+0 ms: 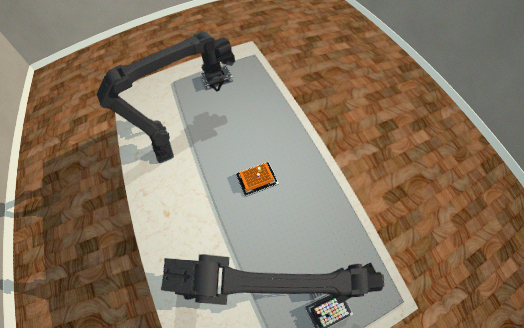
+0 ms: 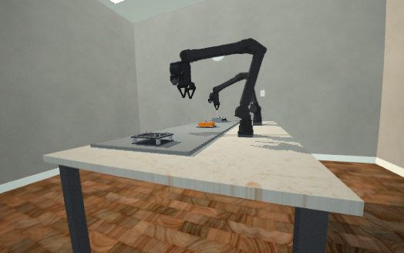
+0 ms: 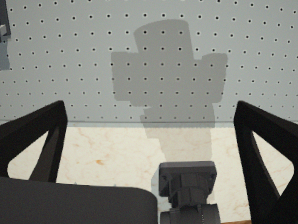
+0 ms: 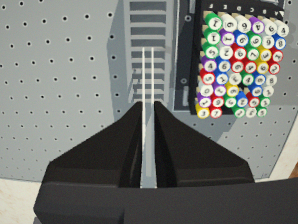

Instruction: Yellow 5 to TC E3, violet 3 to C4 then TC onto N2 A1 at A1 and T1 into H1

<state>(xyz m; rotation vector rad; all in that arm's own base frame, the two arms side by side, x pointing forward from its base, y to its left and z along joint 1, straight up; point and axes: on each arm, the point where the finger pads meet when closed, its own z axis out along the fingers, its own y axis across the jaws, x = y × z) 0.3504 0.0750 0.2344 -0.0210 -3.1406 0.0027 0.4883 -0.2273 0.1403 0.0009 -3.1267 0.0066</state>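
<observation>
My right hand is 140 mm above the slotted grey holder.
</observation>
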